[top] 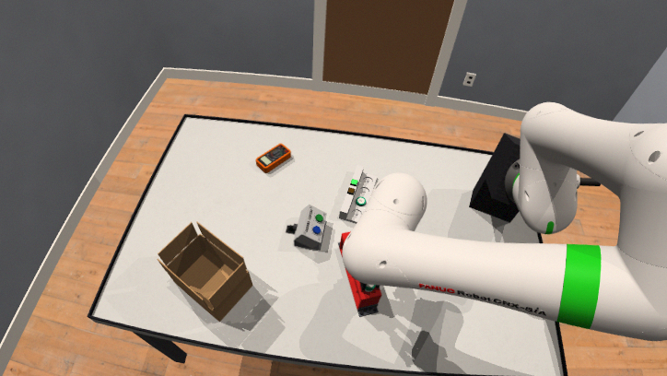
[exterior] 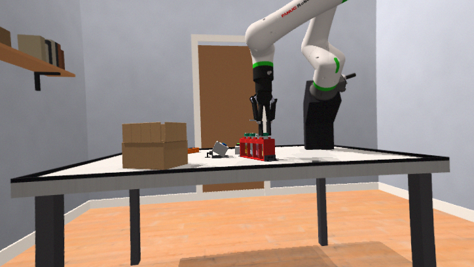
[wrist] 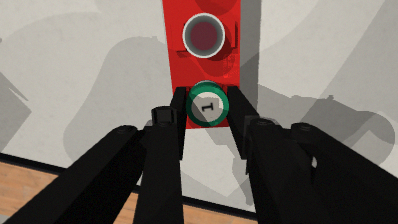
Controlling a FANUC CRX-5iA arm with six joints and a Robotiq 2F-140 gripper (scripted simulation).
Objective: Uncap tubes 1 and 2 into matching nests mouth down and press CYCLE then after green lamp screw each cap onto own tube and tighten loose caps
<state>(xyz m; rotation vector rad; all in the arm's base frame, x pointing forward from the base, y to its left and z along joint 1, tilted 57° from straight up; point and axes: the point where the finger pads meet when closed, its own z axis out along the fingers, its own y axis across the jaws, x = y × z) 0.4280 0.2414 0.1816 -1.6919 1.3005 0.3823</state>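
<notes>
The cap 1 is 30 mm below my hand. From my hand the other things lie so: blue key: 190 mm ahead, 160 mm to the right, 80 mm below; cap 3: 90 mm to the right, 50 mm ahead, 30 mm below; cap 4: 140 mm to the right, 70 mm ahead, 30 mm below.
</notes>
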